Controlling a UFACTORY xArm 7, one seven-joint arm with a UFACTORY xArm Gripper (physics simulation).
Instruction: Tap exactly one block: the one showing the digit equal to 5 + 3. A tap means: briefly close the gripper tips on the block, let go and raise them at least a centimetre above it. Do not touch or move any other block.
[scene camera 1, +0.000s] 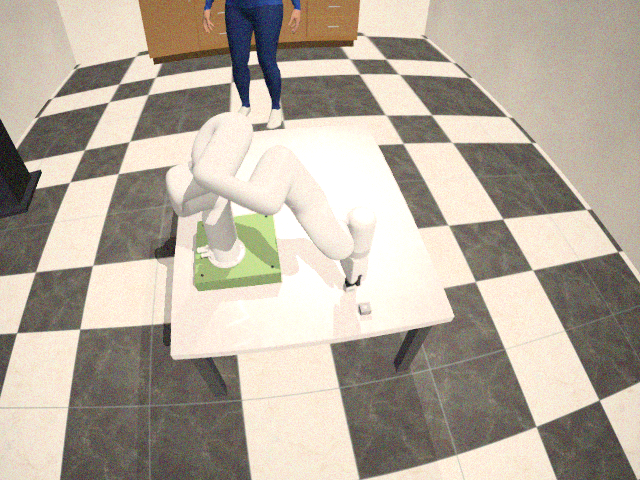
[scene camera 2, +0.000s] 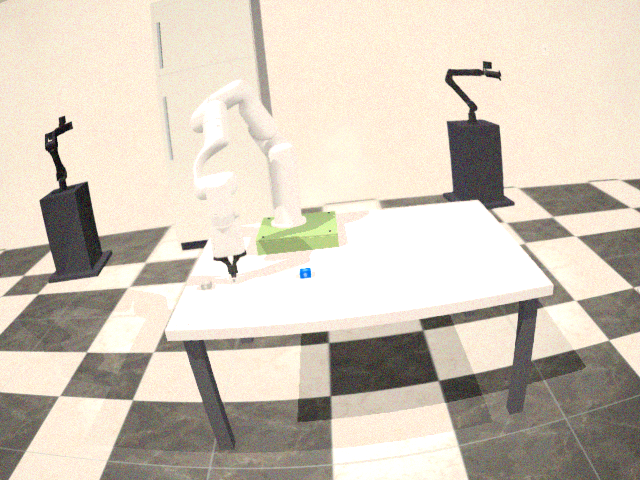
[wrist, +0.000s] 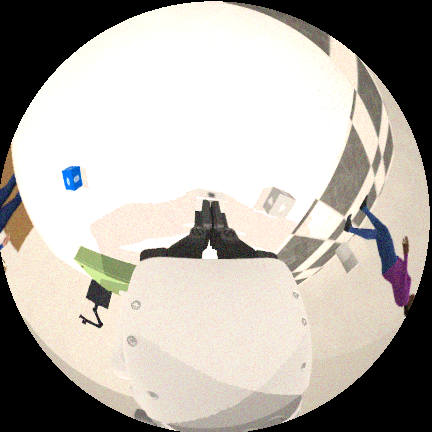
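Observation:
My gripper is shut, its tips together and pointing down with nothing between them. A white block is at the tips, mostly hidden by them in the wrist view; a small dark mark shows on its visible strip, but I cannot read a digit. Whether the tips touch its top is unclear. A grey block lies to the right of the fingers in the wrist view, apart from them. A blue block with a pale, unreadable mark lies far left in the wrist view.
The white table carries the arm's green base block. The grey block is near a table edge. Dark pedestals with small black arms stand beyond the table. A person stands behind it.

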